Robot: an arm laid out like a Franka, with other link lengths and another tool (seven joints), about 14 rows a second.
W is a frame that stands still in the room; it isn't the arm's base.
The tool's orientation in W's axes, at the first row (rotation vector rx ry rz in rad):
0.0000 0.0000 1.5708
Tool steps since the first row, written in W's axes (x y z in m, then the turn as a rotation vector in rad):
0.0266 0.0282 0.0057 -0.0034 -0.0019 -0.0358
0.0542 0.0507 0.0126 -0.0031 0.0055 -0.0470
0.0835 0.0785 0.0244 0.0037 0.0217 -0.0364
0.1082 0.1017 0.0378 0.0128 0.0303 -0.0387
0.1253 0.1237 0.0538 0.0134 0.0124 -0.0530
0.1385 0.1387 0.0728 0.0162 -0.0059 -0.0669
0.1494 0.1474 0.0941 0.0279 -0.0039 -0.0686
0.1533 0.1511 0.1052 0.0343 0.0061 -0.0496
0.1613 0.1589 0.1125 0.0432 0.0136 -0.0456
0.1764 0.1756 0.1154 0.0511 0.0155 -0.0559
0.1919 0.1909 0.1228 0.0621 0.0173 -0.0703
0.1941 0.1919 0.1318 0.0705 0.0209 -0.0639
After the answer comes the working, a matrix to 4 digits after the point.
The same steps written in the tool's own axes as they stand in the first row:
0.0282 -0.0266 0.0057 -0.0019 0.0034 -0.0358
0.0507 -0.0542 0.0126 0.0055 0.0031 -0.0470
0.0785 -0.0835 0.0244 0.0217 -0.0037 -0.0364
0.1017 -0.1082 0.0378 0.0303 -0.0128 -0.0387
0.1237 -0.1253 0.0538 0.0124 -0.0134 -0.0530
0.1387 -0.1385 0.0728 -0.0059 -0.0162 -0.0669
0.1474 -0.1494 0.0941 -0.0039 -0.0279 -0.0686
0.1511 -0.1533 0.1052 0.0061 -0.0343 -0.0496
0.1589 -0.1613 0.1125 0.0136 -0.0432 -0.0456
0.1756 -0.1764 0.1154 0.0155 -0.0511 -0.0559
0.1909 -0.1919 0.1228 0.0173 -0.0621 -0.0703
0.1919 -0.1941 0.1318 0.0209 -0.0705 -0.0639

The tool's axes in the first row as the columns of a matrix, in W's axes (rounded; the answer above uses it unrounded):
0.0000 -1.0000 0.0000
1.0000 0.0000 0.0000
0.0000 0.0000 1.0000

